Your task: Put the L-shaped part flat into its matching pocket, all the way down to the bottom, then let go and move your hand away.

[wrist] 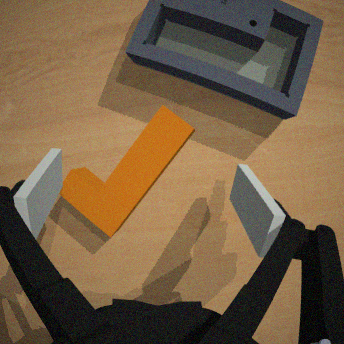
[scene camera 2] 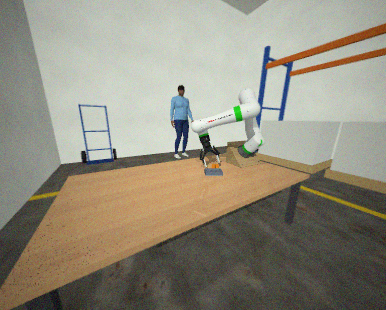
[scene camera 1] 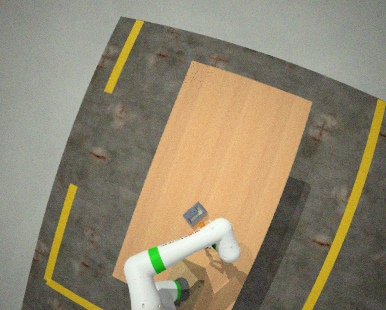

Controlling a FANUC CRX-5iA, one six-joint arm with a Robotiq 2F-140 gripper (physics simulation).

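Pixels of known places: gripper, between the fingertips: (wrist: 148,174) (scene camera 2: 212,164); arm's base, origin of its link: (scene camera 2: 243,151) (scene camera 1: 182,289).
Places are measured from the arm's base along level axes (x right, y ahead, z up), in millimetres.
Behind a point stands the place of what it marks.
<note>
The orange L-shaped part (scene camera 1: 202,225) {x -86, y 429, z -89 mm} (scene camera 2: 215,165) {x -39, y 369, z -96 mm} (wrist: 145,170) {x -59, y 409, z -89 mm} lies on the table top, outside the pocket and apart from the block. The blue-grey block (scene camera 1: 186,216) {x -209, y 432, z -82 mm} (scene camera 2: 214,172) {x -209, y 487, z -89 mm} (wrist: 215,12) {x -184, y 463, z -83 mm} stands beyond it in the wrist view, with its L-shaped pocket empty and facing up. My gripper (scene camera 2: 211,161) {x -57, y 414, z -77 mm} (wrist: 148,174) {x -57, y 414, z -77 mm} is wide open with nothing held. In the wrist view the part's short leg is close to the left finger, and its long leg points toward the block. How high the fingertips are above the table is hard to tell. In scene camera 1 the arm hides most of the gripper.
The wooden table (scene camera 1: 225,125) {x -268, y 1103, z -118 mm} (scene camera 2: 125,200) {x -329, y 1144, z -119 mm} bears the block and part. The arm's base stands on a wooden pedestal (scene camera 2: 240,159) {x -66, y 94, z -57 mm} behind them. A person (scene camera 2: 181,110), a blue hand truck (scene camera 2: 98,131) and a blue rack post (scene camera 2: 264,80) are beyond the table.
</note>
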